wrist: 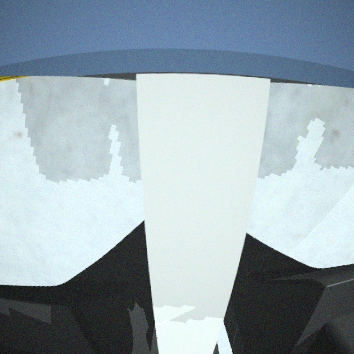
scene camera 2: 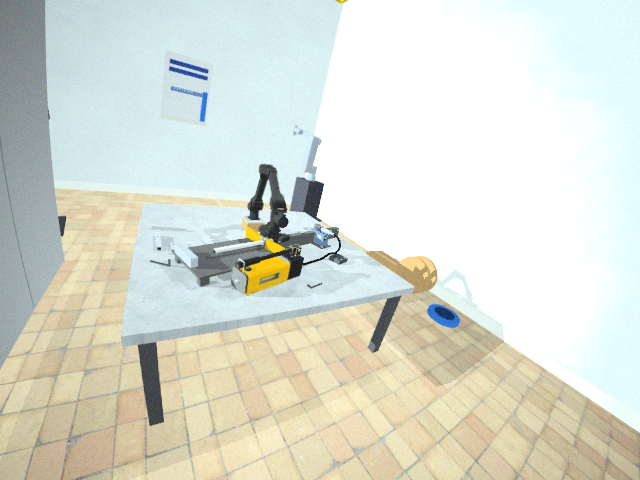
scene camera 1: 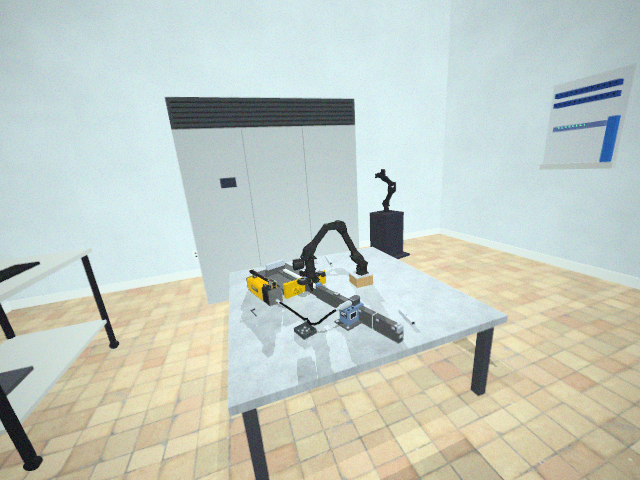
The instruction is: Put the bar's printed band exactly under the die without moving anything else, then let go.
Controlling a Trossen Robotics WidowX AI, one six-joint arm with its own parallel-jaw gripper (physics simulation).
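Where they show: gripper, fingertip midpoint: (wrist: 180, 219) (scene camera 1: 313, 290); arm's base, link origin: (scene camera 2: 253, 218) (scene camera 1: 362, 273).
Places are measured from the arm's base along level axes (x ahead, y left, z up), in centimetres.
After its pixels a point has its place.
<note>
The white bar (scene camera 1: 293, 273) @[x 36.6, y -28.8, z 0.3 cm] (scene camera 2: 237, 247) @[x 38.0, y -29.8, z -0.3 cm] (wrist: 200, 150) lies lengthwise over the dark bed and runs under a blue block (wrist: 175, 30) beside the yellow housing. My gripper (scene camera 1: 310, 285) @[x 33.7, y -6.3, z -4.6 cm] (scene camera 2: 273, 238) @[x 33.7, y -6.3, z -4.6 cm] (wrist: 180, 219) @[x 33.7, y -6.3, z -4.6 cm] is low at the yellow housing, near the blue block. Its black fingers press on both long sides of the bar in the wrist view, shut on it. A blue unit (scene camera 1: 348, 315) @[x 36.5, y 34.4, z -0.4 cm] (scene camera 2: 320, 238) @[x 35.6, y 28.5, z -1.6 cm] with a dark cap stands across the dark rail, away from the gripper. I cannot make out the die or the printed band.
The dark rail (scene camera 1: 381, 323) @[x 27.9, y 47.6, z -1.1 cm] runs towards the table's (scene camera 1: 279, 374) @[x 76.1, y 43.1, z -6.8 cm] front edge. A black cable joins the yellow motor unit (scene camera 2: 266, 276) @[x 64.9, y -30.3, z -0.8 cm] and the blue unit, near a small black box (scene camera 1: 305, 330) @[x 55.2, y 24.4, z -6.7 cm] (scene camera 2: 338, 258) @[x 54.2, y 27.5, z -6.6 cm]. A thin rod (scene camera 1: 406, 316) @[x 10.1, y 46.3, z -5.0 cm] and a hex key (scene camera 2: 314, 285) @[x 72.2, y -8.8, z -6.4 cm] lie on the table.
</note>
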